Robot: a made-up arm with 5 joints.
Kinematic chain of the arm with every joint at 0, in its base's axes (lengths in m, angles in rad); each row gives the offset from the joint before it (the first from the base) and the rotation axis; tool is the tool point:
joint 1: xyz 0 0 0.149 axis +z
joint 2: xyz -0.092 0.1 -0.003 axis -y
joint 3: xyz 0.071 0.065 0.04 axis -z
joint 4: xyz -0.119 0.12 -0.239 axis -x
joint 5: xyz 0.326 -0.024 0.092 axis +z
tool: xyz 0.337 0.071 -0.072
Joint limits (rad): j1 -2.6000..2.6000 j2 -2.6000..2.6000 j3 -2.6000..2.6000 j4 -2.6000..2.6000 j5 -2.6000..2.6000
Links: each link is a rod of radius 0.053 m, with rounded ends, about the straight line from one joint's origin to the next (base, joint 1, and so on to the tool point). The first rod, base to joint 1, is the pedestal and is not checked.
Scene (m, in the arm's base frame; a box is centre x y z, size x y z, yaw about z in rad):
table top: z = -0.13
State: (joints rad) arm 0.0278 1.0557 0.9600 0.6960 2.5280
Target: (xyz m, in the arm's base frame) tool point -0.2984 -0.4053 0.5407
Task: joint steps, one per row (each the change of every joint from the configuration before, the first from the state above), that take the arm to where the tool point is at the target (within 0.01 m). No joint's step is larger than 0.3 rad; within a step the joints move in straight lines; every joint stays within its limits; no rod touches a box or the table.
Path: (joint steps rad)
1: 0.2108 0.2574 0.0412 -0.1354 -0.1678
2: 0.2109 0.2574 0.0412 -0.1353 -0.1678
3: 0.2108 0.2574 0.0412 -0.1354 -0.1678
4: 0.2108 0.2573 0.0412 -0.1353 -0.1678
5: 0.2108 0.2574 0.0412 -0.1354 -0.1678
6: 0.2109 0.2574 0.0412 -0.1353 -0.1678

